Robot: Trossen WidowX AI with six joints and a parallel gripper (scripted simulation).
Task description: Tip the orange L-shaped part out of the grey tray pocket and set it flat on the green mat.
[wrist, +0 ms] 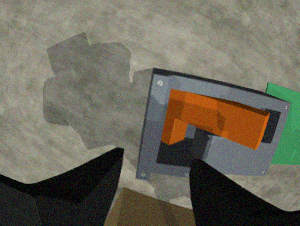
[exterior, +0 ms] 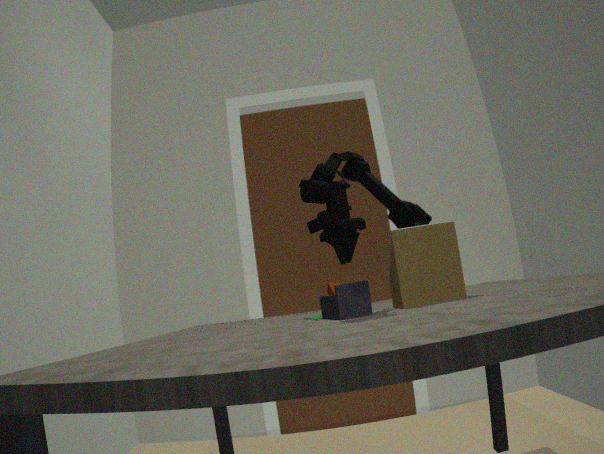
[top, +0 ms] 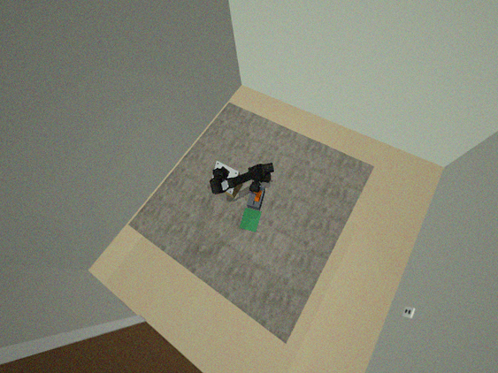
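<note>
My gripper tip is now 10 mm short of the orange L-shaped part, 40 mm to the left of it and 100 mm above it. Round my gripper tip: green mat: 90 mm ahead, 200 mm to the right, 160 mm below.
</note>
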